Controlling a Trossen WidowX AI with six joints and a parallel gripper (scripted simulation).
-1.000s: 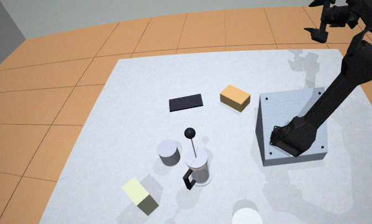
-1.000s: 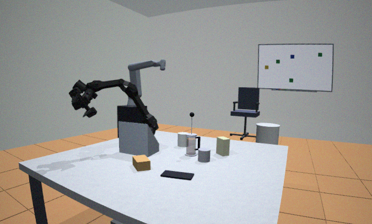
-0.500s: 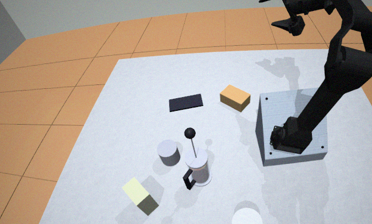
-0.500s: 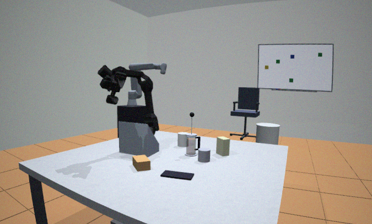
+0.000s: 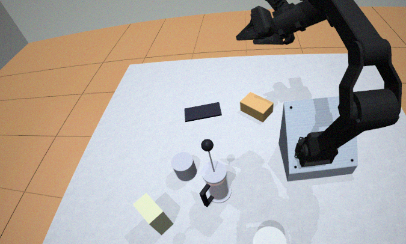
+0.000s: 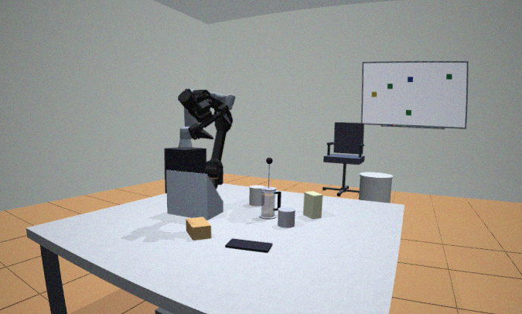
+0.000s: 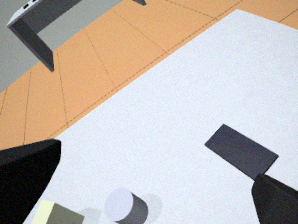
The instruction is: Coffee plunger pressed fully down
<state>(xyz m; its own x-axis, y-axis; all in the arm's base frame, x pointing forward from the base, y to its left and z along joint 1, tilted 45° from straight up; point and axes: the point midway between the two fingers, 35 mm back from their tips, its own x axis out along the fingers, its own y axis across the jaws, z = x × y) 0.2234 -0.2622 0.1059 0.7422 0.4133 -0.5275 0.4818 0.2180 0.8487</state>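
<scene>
The glass coffee press lies 70 mm ahead of my gripper tip, 260 mm to the left of it and 260 mm below it. From my gripper tip the other things lie so: grey cylinder: 190 mm ahead, 190 mm to the left, 350 mm below; orange block: 20 mm behind, 120 mm to the right, 360 mm below.
</scene>
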